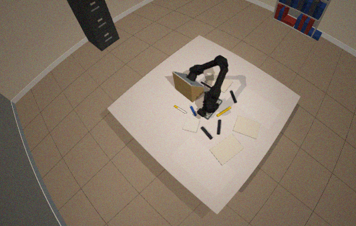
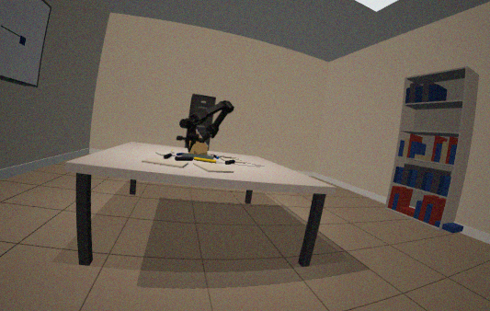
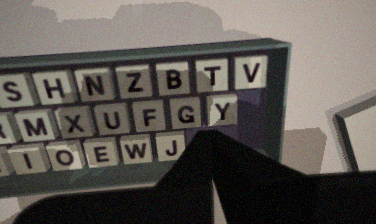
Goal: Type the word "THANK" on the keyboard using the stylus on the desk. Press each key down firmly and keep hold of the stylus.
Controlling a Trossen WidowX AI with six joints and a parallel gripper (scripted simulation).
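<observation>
Right now my gripper tip is 13 cm past the blue stylus, 4 cm to the left of it and 3 cm above it. The rest, counted from my gripper tip: yellow pen: 10 cm to the left, 10 cm ahead, 3 cm below.
</observation>
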